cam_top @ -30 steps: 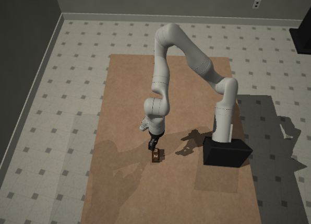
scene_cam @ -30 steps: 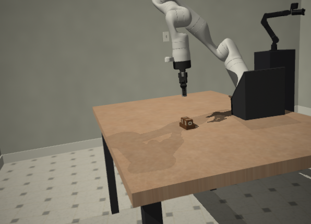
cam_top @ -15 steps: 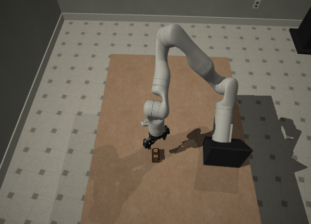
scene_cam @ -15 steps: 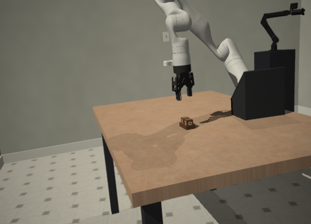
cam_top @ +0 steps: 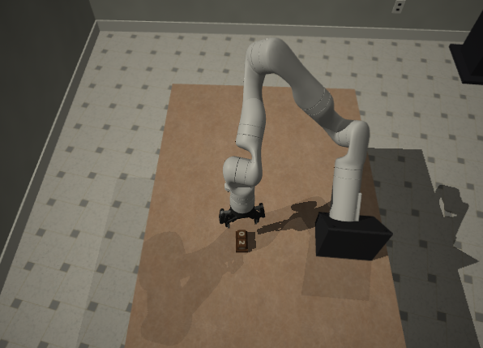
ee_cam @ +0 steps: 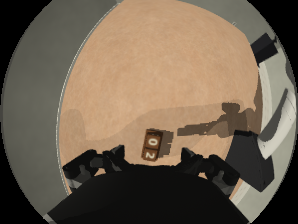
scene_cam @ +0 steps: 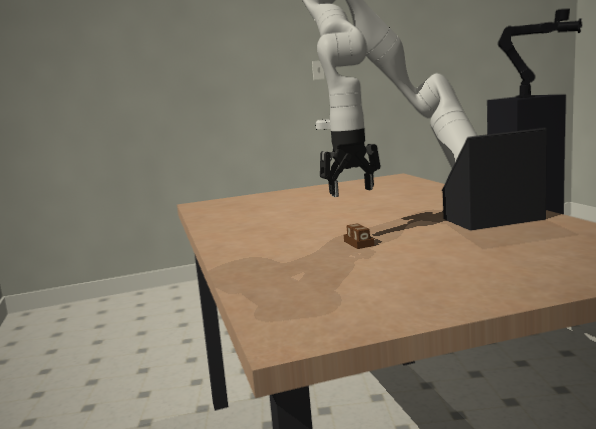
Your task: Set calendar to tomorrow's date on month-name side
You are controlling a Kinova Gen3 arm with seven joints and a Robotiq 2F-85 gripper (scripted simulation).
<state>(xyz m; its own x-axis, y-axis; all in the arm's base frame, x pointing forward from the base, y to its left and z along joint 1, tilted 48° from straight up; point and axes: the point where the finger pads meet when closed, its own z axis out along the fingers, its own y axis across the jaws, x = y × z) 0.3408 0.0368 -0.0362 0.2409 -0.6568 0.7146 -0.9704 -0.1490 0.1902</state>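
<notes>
The tray lies 11 cm below my hand and 2 cm to the left of it.
</notes>
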